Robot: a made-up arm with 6 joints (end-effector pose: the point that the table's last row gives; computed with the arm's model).
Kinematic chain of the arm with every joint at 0, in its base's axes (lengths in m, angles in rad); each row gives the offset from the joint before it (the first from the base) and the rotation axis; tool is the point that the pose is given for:
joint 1: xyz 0 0 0.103 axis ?
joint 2: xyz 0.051 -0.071 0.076 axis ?
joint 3: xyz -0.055 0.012 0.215 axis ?
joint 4: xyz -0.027 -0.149 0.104 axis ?
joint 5: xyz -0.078 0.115 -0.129 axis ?
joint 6: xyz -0.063 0.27 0 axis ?
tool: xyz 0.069 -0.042 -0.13
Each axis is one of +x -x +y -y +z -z.
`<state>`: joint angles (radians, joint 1 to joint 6).
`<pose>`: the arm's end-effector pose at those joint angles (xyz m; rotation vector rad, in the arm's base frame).
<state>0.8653 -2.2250 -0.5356 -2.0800 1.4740 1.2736</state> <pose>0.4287 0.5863 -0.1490 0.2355 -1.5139 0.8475</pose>
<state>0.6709 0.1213 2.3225 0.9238 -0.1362 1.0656</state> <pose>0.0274 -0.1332 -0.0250 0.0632 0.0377 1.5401</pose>
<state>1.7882 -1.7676 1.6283 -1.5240 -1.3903 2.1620</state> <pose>0.7355 -0.1591 0.0709 -0.7231 -0.4710 1.3861</pose>
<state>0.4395 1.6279 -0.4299 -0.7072 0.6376 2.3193</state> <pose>-0.2939 -0.6115 0.4757 -1.3186 1.3356 0.0684</pose>
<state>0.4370 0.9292 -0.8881 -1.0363 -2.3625 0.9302</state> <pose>-0.2197 -0.4268 0.7863 -2.5125 -1.4480 -0.8821</pose>
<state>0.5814 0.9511 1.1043 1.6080 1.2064 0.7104</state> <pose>0.2226 -0.2085 0.0122 -0.4888 -1.6315 1.0082</pose>
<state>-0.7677 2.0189 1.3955 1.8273 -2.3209 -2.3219</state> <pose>0.3688 0.2271 0.0735 -1.8532 -0.1860 1.5215</pose>
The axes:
joint 1: -z
joint 2: +x
joint 3: +z
joint 4: -x
joint 5: -y
joint 6: +x

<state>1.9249 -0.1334 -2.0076 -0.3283 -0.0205 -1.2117</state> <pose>-0.0432 -0.1500 0.4412 -0.2845 -0.9977 2.1475</pose>
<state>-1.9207 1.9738 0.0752 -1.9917 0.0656 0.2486</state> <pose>0.7426 0.1760 -0.1745 -1.2789 -1.8943 1.1028</pose>
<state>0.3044 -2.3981 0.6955 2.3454 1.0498 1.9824</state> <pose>0.3769 0.2281 0.5094 -1.8160 2.5070 0.1515</pose>
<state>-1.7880 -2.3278 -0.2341 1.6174 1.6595 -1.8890</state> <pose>-0.0657 -0.2730 0.3105 -0.3165 0.7118 0.4602</pose>
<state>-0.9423 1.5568 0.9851 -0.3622 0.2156 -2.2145</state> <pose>0.2763 -0.4382 0.1738 0.2427 -0.8674 0.5759</pose>
